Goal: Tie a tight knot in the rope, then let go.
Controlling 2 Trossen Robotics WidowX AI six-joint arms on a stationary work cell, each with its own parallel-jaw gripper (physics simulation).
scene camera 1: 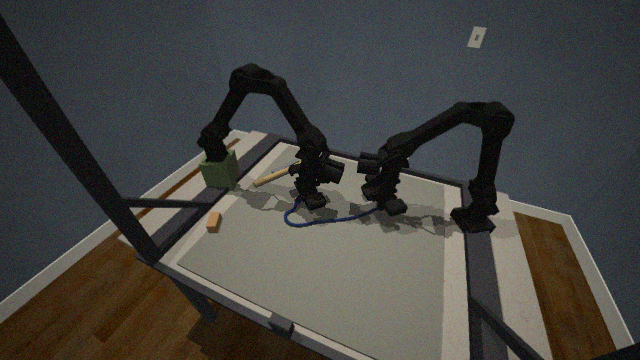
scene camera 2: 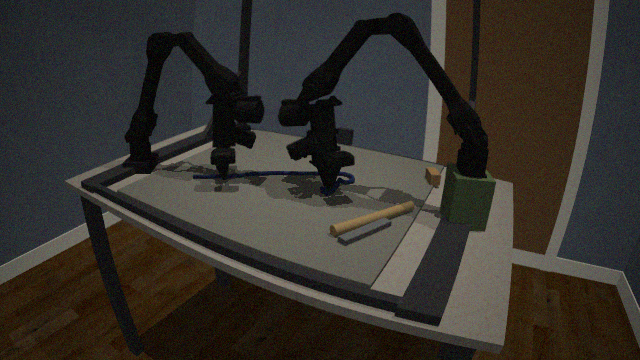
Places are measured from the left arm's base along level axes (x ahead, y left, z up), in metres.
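Where they show: left gripper, between the fingertips: (scene camera 1: 303,200) (scene camera 2: 328,190); right gripper, between the fingertips: (scene camera 1: 380,209) (scene camera 2: 224,178); left arm's base, origin of its link: (scene camera 1: 217,156) (scene camera 2: 471,171); right arm's base, origin of its link: (scene camera 1: 474,217) (scene camera 2: 140,157).
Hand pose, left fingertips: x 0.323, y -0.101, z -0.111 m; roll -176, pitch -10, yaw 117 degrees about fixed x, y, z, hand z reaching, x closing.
Observation:
Things, the pixels of their top centre, and the offset from my left fingertips. Level surfaces: height alone.
- grey mat, height of its surface: dz -0.003 m
- wooden rod, centre of its top: (scene camera 2: 376,212) (scene camera 1: 278,171) dz +0.018, dx -0.109, dy +0.140 m
- grey bar, centre of its top: (scene camera 2: 366,228) (scene camera 1: 285,165) dz +0.009, dx -0.088, dy +0.193 m
- small orange block, centre of its top: (scene camera 2: 433,171) (scene camera 1: 213,219) dz +0.027, dx -0.281, dy -0.122 m
- green box, centre of its top: (scene camera 2: 471,172) (scene camera 1: 217,156) dz +0.111, dx -0.323, dy +0.101 m
The blue rope (scene camera 1: 300,225) (scene camera 2: 285,173) lies on the grey mat (scene camera 1: 320,290) (scene camera 2: 200,210). In scene camera 1 it bends back at its left part in an open, hook-like curve; no closed knot shows. My left gripper (scene camera 1: 311,200) (scene camera 2: 328,189) is low at the mat and shut on the rope near the hooked end. My right gripper (scene camera 1: 387,208) (scene camera 2: 223,175) is low and shut on the rope near the other end; in scene camera 2 a short tail sticks out to its left. The fingertips are mostly hidden in scene camera 1.
A wooden rod (scene camera 1: 270,177) (scene camera 2: 372,218) lies near the left gripper, with a grey bar (scene camera 2: 365,231) beside it. A small orange block (scene camera 1: 214,222) (scene camera 2: 433,177) lies by the mat's side edge. A green box (scene camera 1: 218,173) (scene camera 2: 469,200) stands by the left arm's base.

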